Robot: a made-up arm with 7 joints. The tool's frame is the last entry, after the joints.
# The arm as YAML. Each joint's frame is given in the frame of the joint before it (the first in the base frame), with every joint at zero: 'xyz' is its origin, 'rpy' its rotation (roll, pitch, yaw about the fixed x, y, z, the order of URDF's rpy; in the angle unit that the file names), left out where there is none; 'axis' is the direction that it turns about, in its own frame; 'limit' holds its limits. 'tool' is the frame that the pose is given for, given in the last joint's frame.
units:
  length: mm
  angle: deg
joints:
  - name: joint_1
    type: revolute
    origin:
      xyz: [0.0, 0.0, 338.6]
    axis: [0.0, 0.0, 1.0]
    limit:
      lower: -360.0
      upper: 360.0
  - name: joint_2
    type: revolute
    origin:
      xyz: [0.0, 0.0, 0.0]
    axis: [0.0, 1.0, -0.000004]
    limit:
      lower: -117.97
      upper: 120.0
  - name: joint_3
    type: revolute
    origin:
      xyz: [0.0, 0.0, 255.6]
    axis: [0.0, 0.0, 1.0]
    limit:
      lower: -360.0
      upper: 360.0
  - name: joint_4
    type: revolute
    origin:
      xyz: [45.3, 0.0, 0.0]
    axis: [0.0, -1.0, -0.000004]
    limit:
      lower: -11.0
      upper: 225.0
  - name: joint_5
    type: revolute
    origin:
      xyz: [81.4, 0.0, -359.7]
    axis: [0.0, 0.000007, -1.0]
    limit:
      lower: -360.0
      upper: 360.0
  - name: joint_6
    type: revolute
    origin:
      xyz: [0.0, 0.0, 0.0]
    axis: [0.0, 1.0, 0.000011]
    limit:
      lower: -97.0
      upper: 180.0
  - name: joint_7
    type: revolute
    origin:
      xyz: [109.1, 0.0, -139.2]
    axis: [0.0, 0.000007, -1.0]
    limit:
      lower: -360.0
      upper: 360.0
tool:
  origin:
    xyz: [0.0, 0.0, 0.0]
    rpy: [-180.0, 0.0, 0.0]
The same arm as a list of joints. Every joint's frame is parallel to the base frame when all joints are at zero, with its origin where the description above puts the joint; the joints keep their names.
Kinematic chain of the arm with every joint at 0, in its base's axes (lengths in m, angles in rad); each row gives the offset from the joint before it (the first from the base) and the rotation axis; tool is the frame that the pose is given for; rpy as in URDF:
joint_1: xyz 0.0000 0.0000 0.3386 axis +z
joint_2: xyz 0.0000 0.0000 0.0000 axis +y
joint_3: xyz 0.0000 0.0000 0.2556 axis +z
joint_4: xyz 0.0453 0.0000 0.0000 axis -y
joint_5: xyz 0.0814 0.0000 -0.3597 axis -z
joint_6: xyz 0.0000 0.0000 0.0000 axis +y
joint_7: xyz 0.1091 0.0000 -0.1392 axis -z
tool: xyz 0.0000 0.0000 0.0000 rpy 3.1416 0.0000 0.0000
Joint limits (rad, base to tool): -6.2832..6.2832 -2.0590..2.0944 -6.2832..6.2832 -0.1920..3.9270 -6.2832..6.2832 -1.6930..3.1416 -6.2832..6.2832

